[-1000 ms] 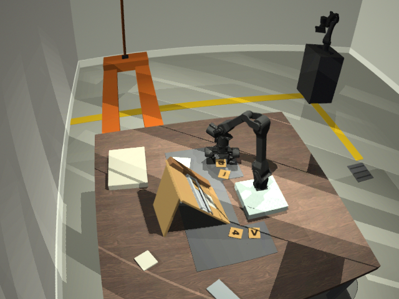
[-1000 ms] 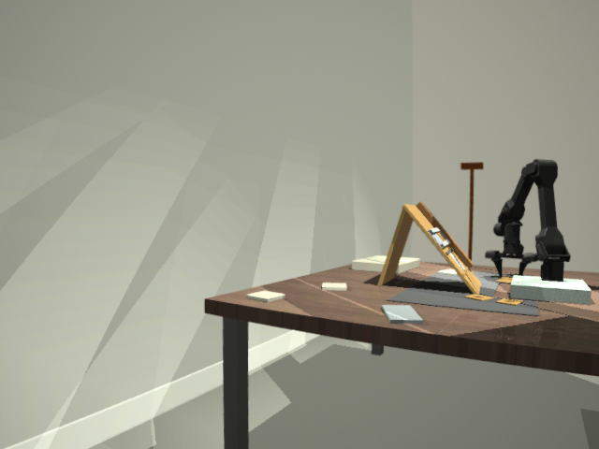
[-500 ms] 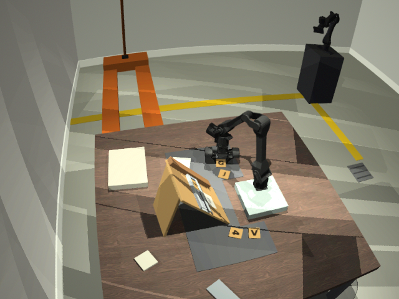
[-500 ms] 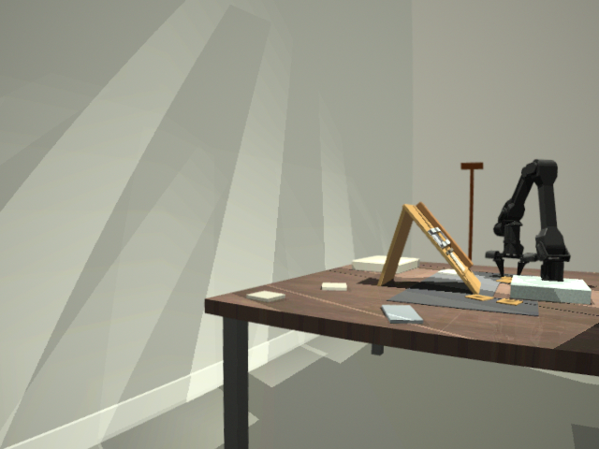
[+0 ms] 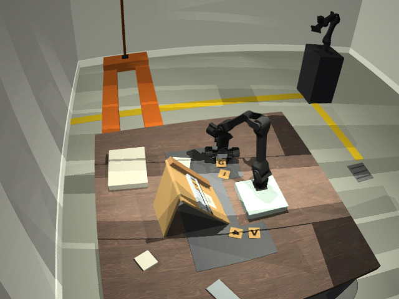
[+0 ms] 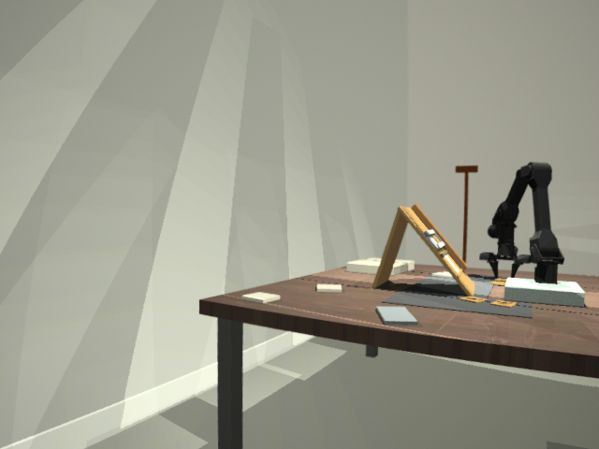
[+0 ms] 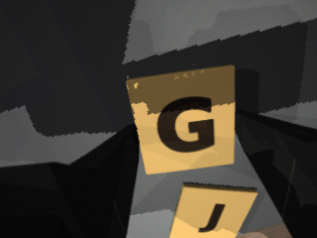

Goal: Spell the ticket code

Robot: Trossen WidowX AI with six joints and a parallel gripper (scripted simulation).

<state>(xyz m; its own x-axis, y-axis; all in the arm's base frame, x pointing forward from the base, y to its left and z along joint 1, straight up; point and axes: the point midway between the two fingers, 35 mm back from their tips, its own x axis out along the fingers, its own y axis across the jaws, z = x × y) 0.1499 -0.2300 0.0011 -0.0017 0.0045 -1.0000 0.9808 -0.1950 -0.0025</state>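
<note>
Now: the white card 220 mm ahead of my gripper tip and 30 mm to the right of it. The rest, counted from my gripper tip: cream box 520 mm ahead, 30 mm to the right, 10 mm above; then grey mat 260 mm to the left, 50 mm ahead, 10 mm below; then white ticket 310 mm to the left, 140 mm ahead, 90 mm above.
</note>
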